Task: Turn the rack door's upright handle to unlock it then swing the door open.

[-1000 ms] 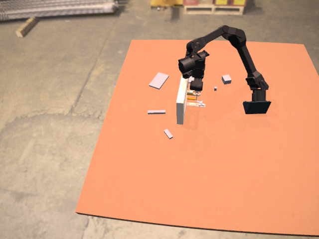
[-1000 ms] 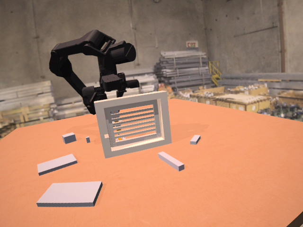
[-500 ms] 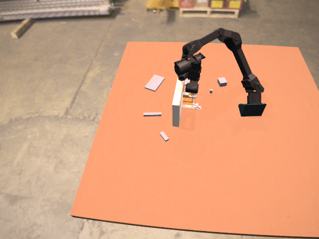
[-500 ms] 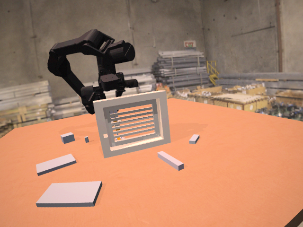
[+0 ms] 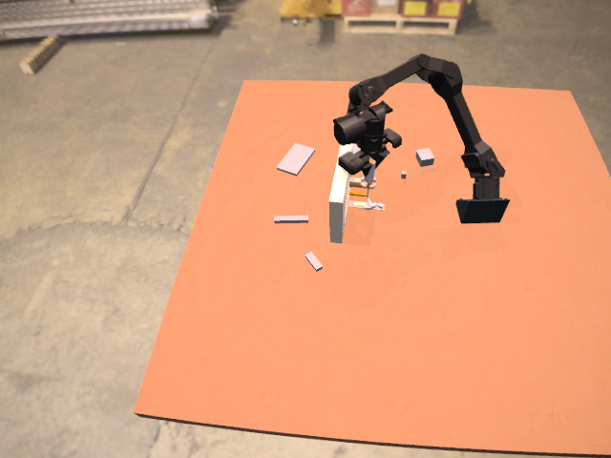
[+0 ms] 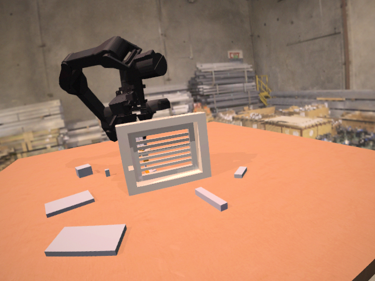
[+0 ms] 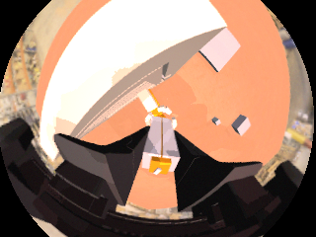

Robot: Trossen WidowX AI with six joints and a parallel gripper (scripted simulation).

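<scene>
Right now my gripper tip is 1 cm to the right of the upright handle and 2 cm above it. Also, from my gripper tip: tiny cube (12 cm behind, 10 cm to the right, 11 cm below); small block (20 cm behind, 17 cm to the right, 11 cm below); flat slab (22 cm ahead, 19 cm to the right, 12 cm below).
</scene>
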